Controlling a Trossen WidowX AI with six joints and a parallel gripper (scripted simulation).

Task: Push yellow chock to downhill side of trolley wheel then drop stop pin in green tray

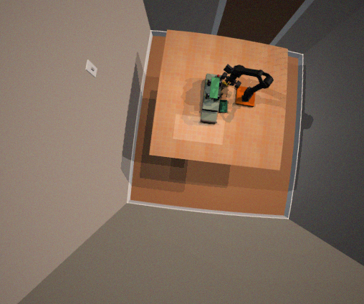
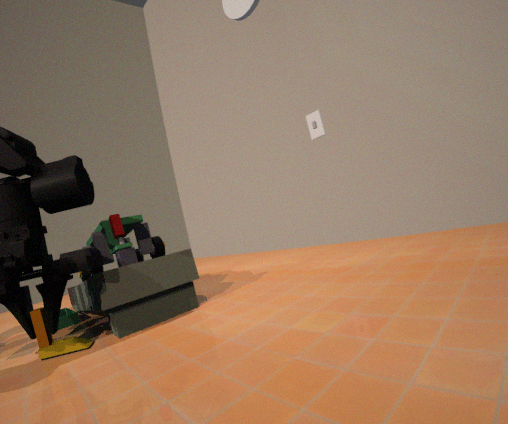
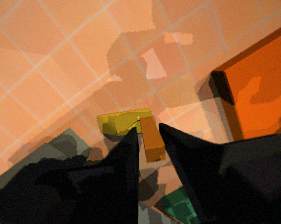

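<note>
The red-headed stop pin lies 13 cm ahead of my gripper tip, 2 cm to the right of it and 11 cm above it. From my gripper tip the other things lie so: grey ramp: 16 cm ahead, 10 cm to the left, 2 cm above; yellow chock: 2 cm ahead, 1 cm to the right, 1 cm below; trolley: 16 cm ahead, 10 cm to the left, 8 cm above.
</note>
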